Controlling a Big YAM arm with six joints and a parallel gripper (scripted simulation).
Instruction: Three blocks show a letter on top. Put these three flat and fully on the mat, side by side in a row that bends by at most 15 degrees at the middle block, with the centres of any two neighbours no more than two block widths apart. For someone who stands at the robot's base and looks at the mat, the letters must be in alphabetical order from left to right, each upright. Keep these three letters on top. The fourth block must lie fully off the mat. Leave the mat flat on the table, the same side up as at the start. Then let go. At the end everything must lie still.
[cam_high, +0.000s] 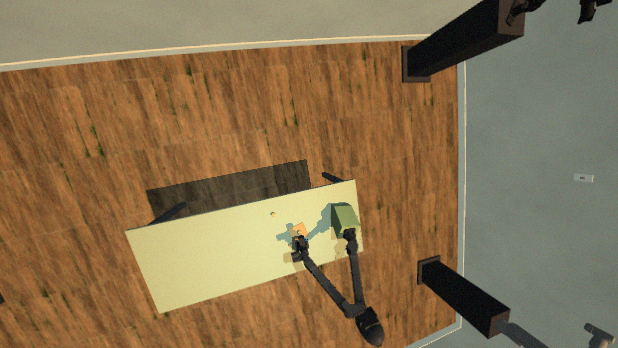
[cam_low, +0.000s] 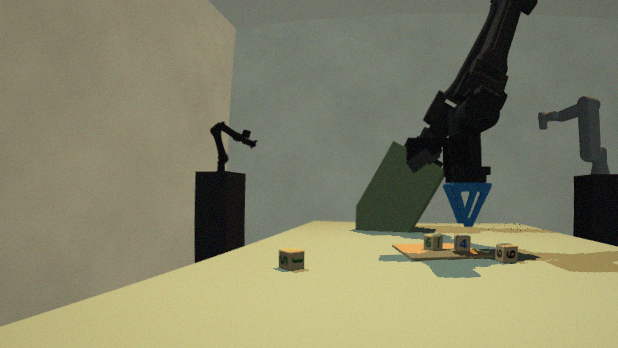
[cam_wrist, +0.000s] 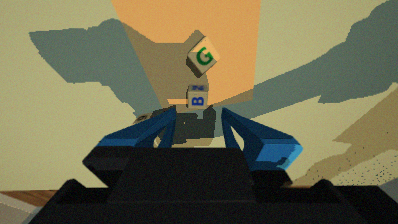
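The block lies 40 mm below my hand. Round my hand: orange mat 50 mm to the right, 50 mm below.
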